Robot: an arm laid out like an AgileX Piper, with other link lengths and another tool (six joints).
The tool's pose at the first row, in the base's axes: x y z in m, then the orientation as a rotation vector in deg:
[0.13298 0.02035 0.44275 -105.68 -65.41 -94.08]
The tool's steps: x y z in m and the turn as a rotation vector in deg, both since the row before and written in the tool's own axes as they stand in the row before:
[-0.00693 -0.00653 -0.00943 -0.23 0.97 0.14]
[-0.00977 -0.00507 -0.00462 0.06 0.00 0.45]
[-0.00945 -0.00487 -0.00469 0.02 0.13 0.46]
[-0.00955 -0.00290 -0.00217 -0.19 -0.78 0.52]
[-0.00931 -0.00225 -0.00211 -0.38 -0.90 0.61]
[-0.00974 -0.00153 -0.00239 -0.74 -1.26 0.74]
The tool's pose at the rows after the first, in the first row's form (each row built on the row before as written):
[0.12229 0.01487 0.43682 -104.87 -64.71 -94.92]
[0.11587 0.01151 0.42733 -104.96 -64.26 -94.62]
[0.10949 0.00812 0.41823 -104.94 -63.72 -94.44]
[0.10616 0.00555 0.40892 -105.99 -63.36 -93.73]
[0.10323 0.00269 0.40001 -107.30 -62.83 -93.03]
[0.10052 -0.00095 0.39094 -109.22 -62.07 -92.27]

